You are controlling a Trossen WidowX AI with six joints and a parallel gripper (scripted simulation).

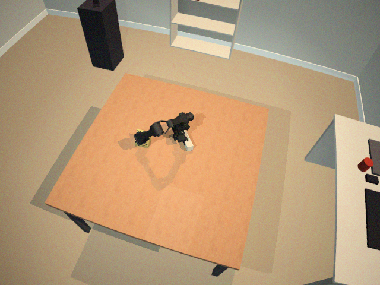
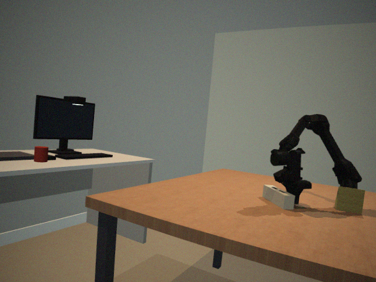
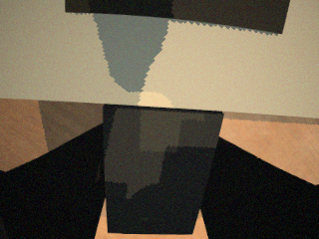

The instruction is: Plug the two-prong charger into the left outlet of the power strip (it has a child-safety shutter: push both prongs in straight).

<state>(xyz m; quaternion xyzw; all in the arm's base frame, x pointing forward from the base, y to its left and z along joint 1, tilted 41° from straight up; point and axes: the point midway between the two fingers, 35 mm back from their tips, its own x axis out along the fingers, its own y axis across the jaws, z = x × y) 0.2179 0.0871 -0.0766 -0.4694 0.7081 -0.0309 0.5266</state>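
The two-prong charger is 10 mm ahead of my gripper tip, 10 mm to the left of it and 10 mm above it.
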